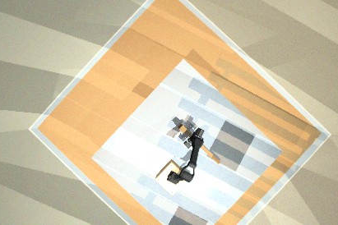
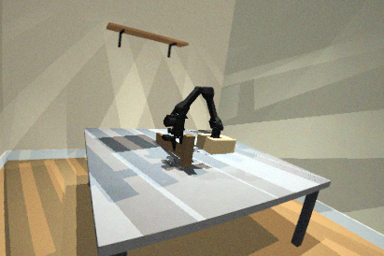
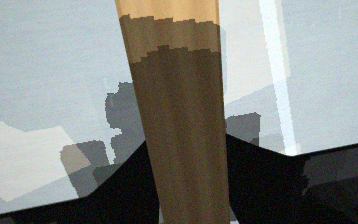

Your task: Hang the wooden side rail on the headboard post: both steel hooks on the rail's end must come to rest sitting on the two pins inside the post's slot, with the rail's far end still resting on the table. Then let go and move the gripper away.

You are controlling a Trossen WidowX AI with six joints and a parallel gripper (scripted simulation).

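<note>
Now: gripper tip 20 mm short of the headboard post, 120 mm to the right of it and 40 mm below it.
</note>
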